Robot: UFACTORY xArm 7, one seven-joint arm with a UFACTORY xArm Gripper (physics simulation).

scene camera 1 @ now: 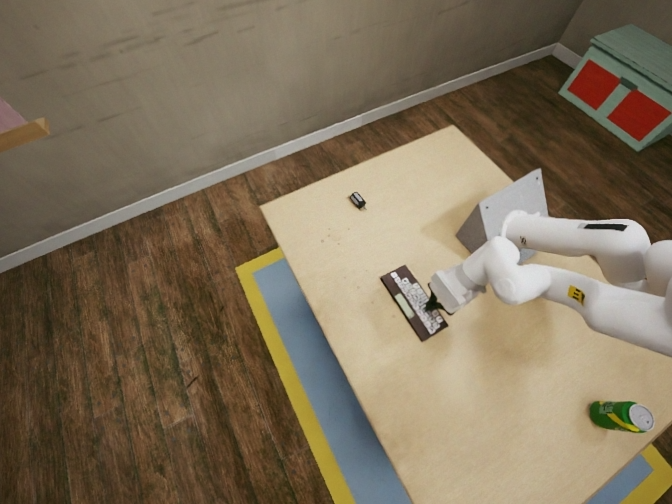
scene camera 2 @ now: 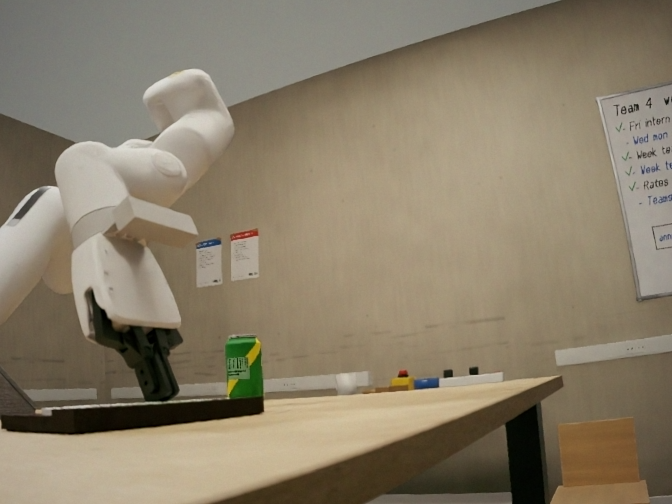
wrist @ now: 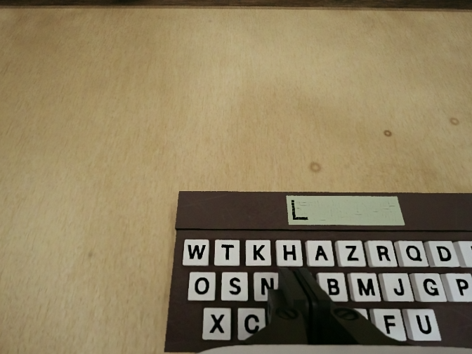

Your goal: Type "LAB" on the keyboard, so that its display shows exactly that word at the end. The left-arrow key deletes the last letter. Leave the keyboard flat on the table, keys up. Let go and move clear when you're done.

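Note:
The keyboard lies flat on the table, keys up. Its pale green display reads "L" in the wrist view. My gripper is shut and empty, pointing down at the keys. In the wrist view its tips cover the spot between the N key and the B key, just below the H key. The tips are at or very close to the key tops; contact is unclear. The A key is visible in the top row. Some bottom-row keys are hidden behind the fingers.
A green can stands on the table. A grey wedge-shaped block stands beside the arm. A small black object lies near the table's far edge.

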